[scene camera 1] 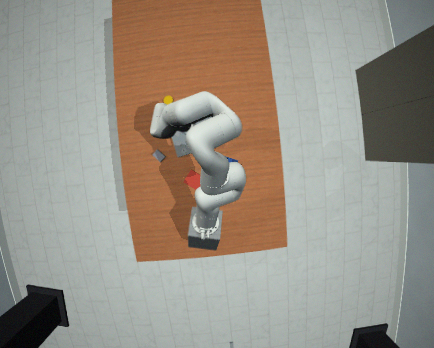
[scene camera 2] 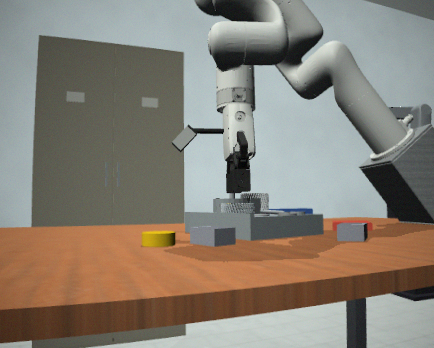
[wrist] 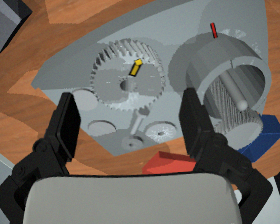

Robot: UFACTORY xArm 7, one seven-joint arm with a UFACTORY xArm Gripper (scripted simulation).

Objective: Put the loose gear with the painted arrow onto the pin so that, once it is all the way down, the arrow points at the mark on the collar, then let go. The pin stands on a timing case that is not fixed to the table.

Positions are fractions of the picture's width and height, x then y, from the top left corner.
Labels:
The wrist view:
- my gripper: 0.46, 0.46
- timing case: 0.69, 0.22

